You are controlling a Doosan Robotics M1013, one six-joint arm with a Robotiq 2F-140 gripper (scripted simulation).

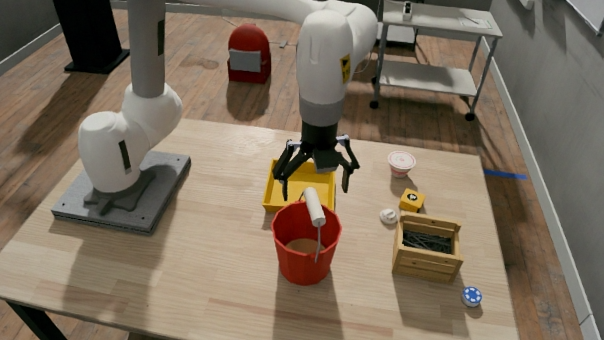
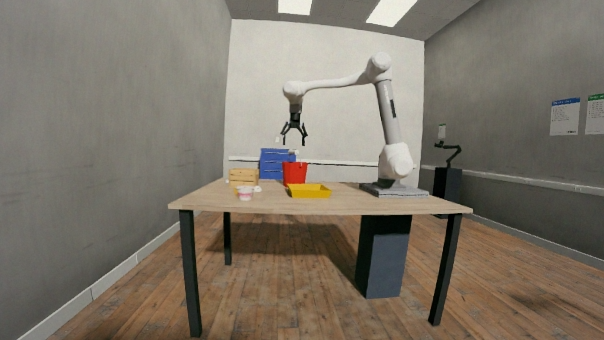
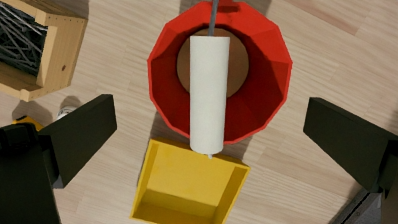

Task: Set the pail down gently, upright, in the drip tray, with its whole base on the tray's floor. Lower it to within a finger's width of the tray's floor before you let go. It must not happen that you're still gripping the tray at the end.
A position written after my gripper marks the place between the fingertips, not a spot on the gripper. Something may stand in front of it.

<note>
I see my gripper (image 1: 314, 193), a yellow drip tray (image 1: 305, 176) and a red pail (image 1: 296, 239).
The red pail shows as well in image 3 (image 3: 259, 70). My gripper also shows in image 3 (image 3: 210, 113).
</note>
